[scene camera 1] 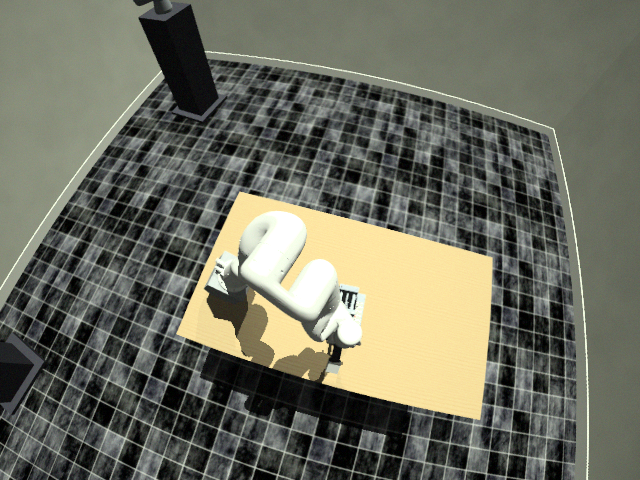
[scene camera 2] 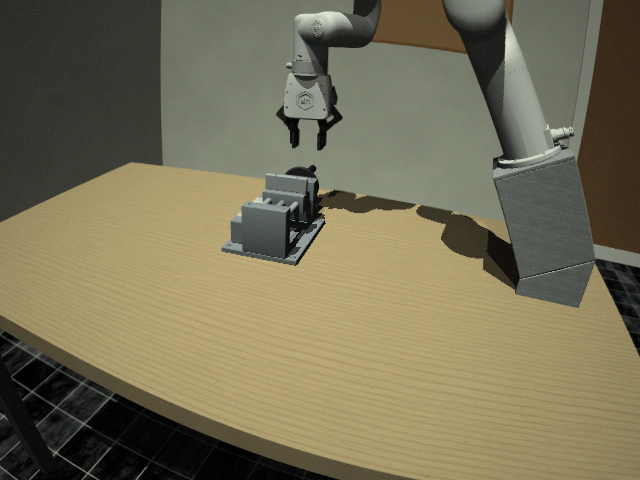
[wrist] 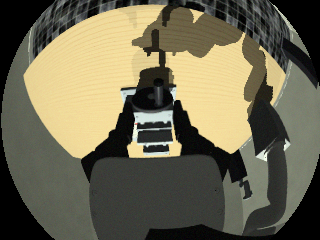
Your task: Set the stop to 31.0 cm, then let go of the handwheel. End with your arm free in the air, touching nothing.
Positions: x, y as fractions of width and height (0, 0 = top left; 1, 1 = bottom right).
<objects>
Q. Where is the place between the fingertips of the gripper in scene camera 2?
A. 0.48, 0.31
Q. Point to a stop fixture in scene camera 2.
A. At 0.42, 0.48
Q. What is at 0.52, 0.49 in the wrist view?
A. A stop fixture.
</objects>
